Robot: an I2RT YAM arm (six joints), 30 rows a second.
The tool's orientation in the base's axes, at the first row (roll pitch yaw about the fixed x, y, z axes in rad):
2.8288, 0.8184, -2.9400
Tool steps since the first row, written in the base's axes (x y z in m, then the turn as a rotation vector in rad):
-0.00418, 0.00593, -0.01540, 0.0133, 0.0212, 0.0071
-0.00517, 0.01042, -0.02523, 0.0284, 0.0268, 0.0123
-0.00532, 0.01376, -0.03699, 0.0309, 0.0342, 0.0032
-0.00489, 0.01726, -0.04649, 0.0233, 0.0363, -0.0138
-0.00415, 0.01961, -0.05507, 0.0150, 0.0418, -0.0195
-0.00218, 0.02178, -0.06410, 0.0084, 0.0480, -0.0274
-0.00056, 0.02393, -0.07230, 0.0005, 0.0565, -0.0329
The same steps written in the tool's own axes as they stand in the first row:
0.01323, 0.00374, 0.01004, -0.0170, 0.0148, 0.0130
0.02046, 0.00606, 0.01780, -0.0317, 0.0147, 0.0214
0.02868, 0.00661, 0.02682, -0.0277, 0.0183, 0.0321
0.03485, 0.00755, 0.03481, -0.0105, 0.0197, 0.0394
0.04030, 0.00752, 0.04188, -0.0015, 0.0268, 0.0404
0.04528, 0.00674, 0.04993, 0.0078, 0.0334, 0.0442
0.04988, 0.00626, 0.05721, 0.0160, 0.0430, 0.0466

